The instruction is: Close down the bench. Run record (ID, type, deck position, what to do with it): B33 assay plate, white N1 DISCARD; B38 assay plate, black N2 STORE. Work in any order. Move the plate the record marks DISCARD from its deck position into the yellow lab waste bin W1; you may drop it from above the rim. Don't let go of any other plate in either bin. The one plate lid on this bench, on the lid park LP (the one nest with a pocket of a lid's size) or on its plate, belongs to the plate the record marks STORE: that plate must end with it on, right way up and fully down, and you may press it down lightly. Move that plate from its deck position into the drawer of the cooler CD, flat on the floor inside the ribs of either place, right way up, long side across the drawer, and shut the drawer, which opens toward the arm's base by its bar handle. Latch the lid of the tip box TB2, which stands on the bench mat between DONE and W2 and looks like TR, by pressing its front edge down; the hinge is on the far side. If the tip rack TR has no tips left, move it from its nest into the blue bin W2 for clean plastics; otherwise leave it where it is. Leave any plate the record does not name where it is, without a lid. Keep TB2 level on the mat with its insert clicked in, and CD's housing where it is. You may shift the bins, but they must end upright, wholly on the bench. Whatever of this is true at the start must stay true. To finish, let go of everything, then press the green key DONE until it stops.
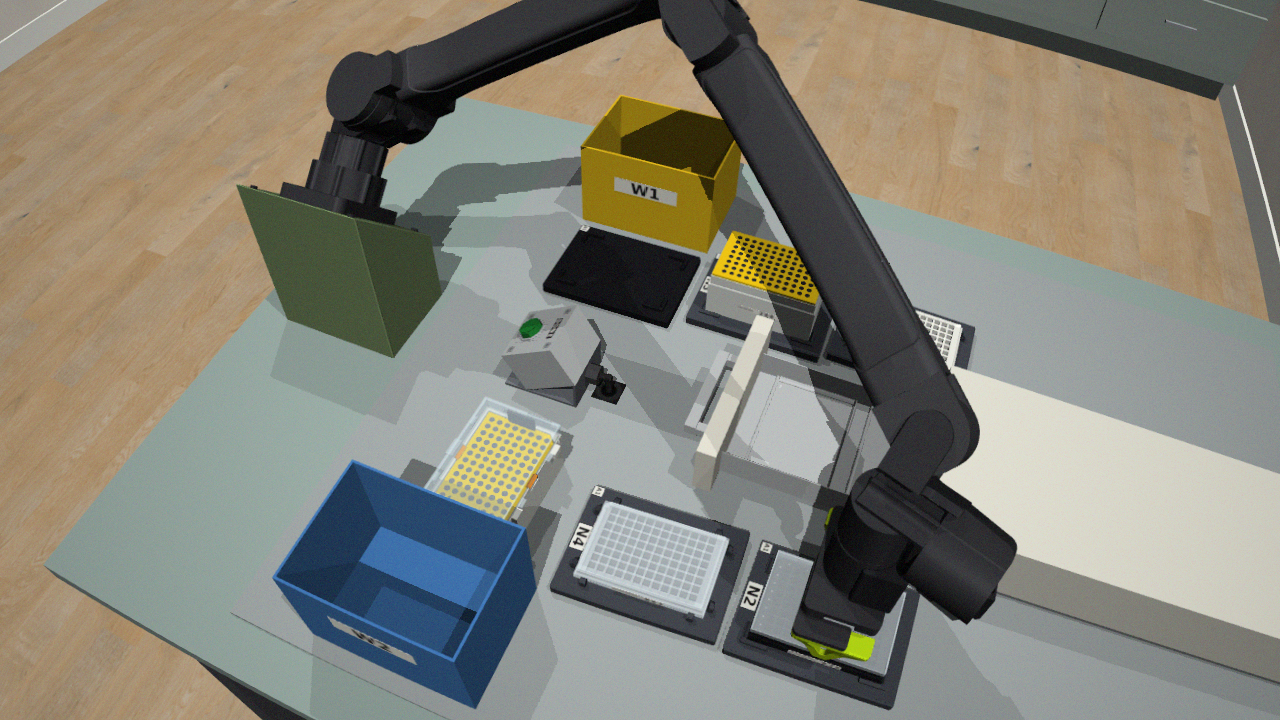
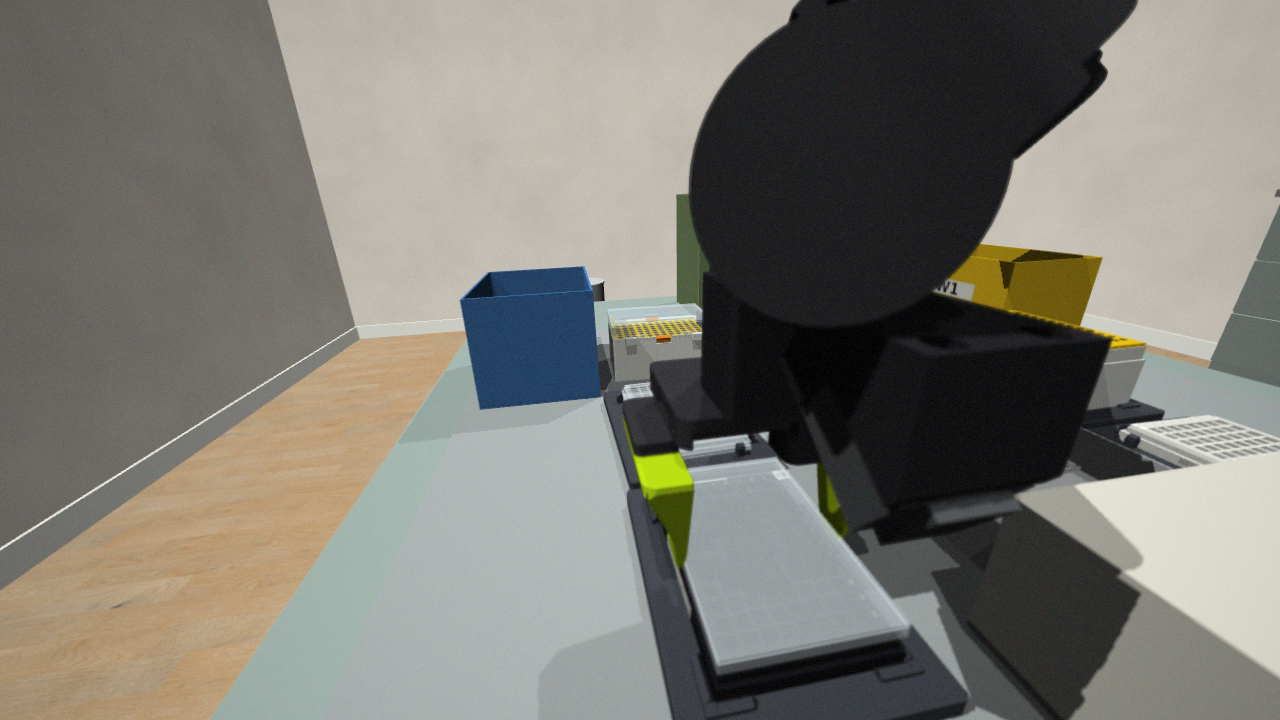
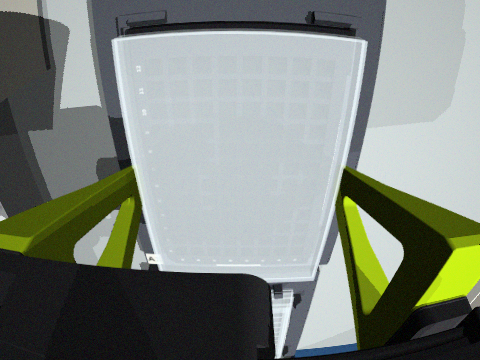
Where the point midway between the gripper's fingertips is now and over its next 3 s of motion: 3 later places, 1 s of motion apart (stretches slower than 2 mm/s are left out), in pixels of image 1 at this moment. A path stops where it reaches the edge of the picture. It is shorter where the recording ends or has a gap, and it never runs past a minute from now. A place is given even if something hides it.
My gripper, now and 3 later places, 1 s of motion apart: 831,614; 827,618; 830,606; 839,589
